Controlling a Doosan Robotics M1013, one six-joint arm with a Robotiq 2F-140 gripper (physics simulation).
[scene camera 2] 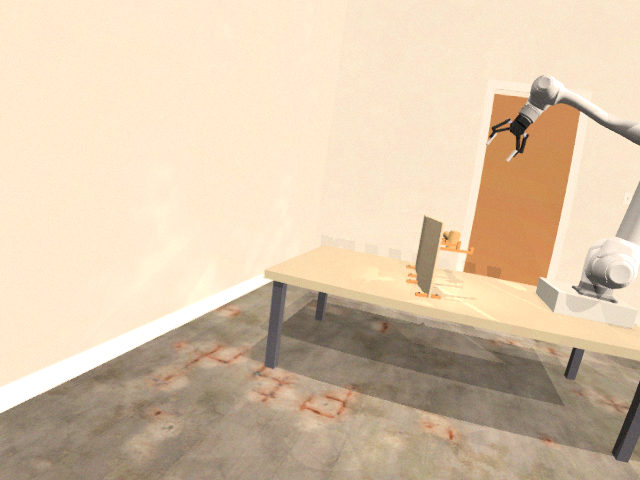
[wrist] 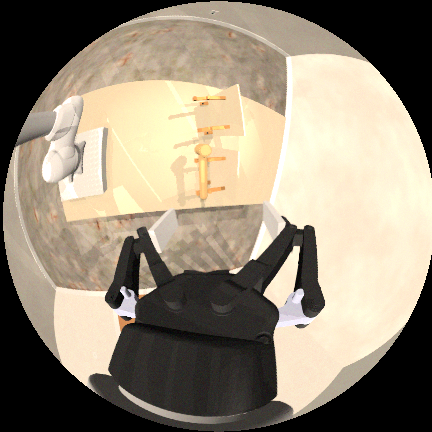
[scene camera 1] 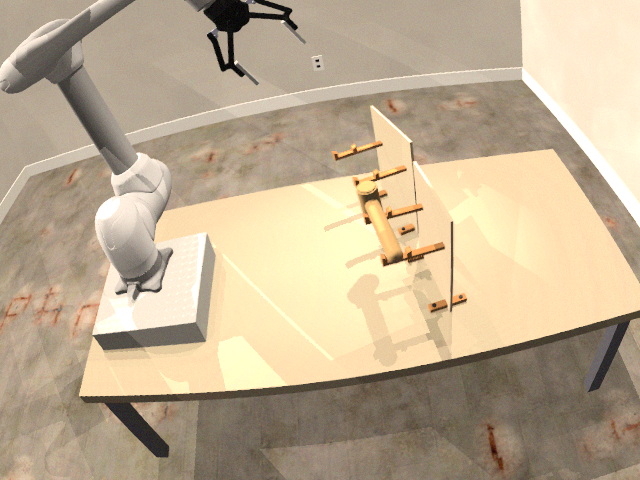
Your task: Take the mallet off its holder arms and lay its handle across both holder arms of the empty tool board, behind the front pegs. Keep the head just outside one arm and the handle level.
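Observation:
Nothing is held in my gripper (scene camera 1: 280,62), (wrist: 217,213), and it is open. I can see a wooden mallet (scene camera 1: 367,191). There is a tool board (scene camera 1: 436,227) too, and I also see a tool board (scene camera 1: 395,150).

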